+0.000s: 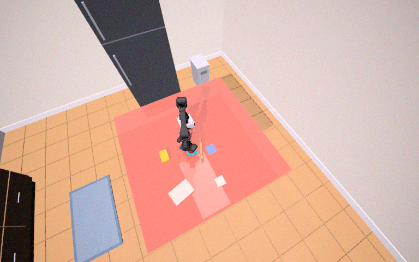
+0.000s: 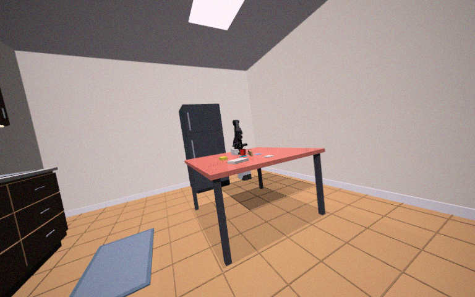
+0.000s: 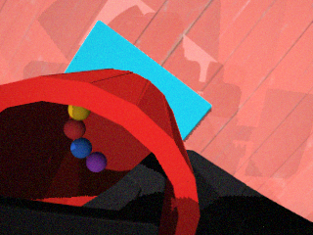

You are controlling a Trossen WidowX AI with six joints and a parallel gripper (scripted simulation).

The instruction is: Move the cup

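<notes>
Right now my gripper tip is 20 mm short of the cyan pad, 20 mm to the right of it and 60 mm above it. From my gripper tip the other things lie so: blue pad (60 mm ahead, 200 mm to the left, 60 mm below); cup (20 mm ahead, 20 mm to the left); tall tan block (40 mm ahead, 110 mm to the left, 30 mm below).
</notes>
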